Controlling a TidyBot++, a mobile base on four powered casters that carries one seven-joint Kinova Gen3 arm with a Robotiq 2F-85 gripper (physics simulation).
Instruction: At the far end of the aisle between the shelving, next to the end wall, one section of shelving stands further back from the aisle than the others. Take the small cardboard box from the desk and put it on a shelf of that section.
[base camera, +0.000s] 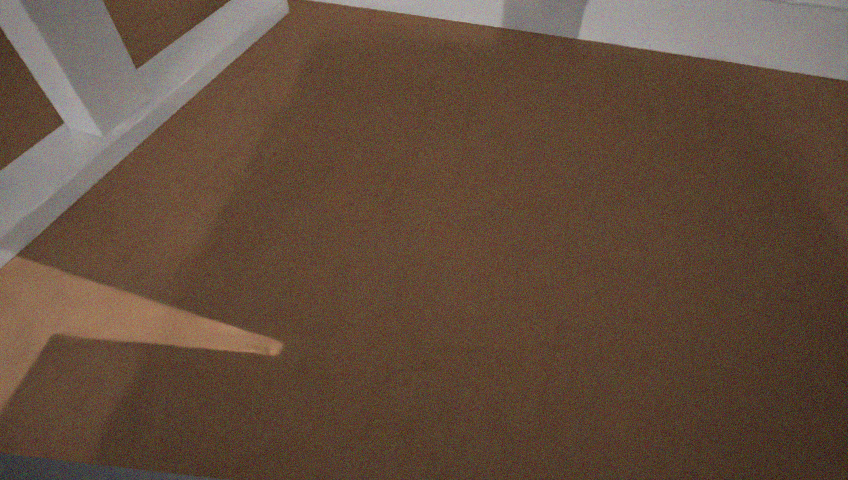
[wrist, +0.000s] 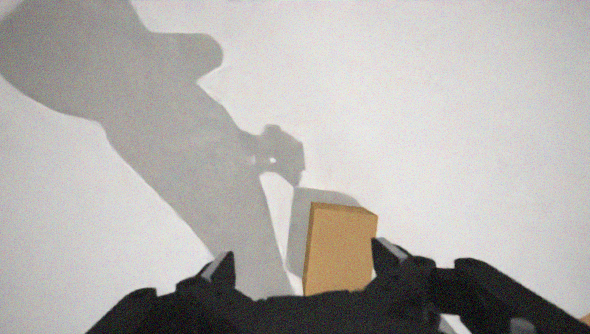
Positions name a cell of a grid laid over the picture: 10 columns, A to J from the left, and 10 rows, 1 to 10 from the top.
My gripper shows in the wrist view (F8); in the base camera view it is out of frame. A small cardboard box shows in the wrist view (F8); in the base camera view it is out of frame.
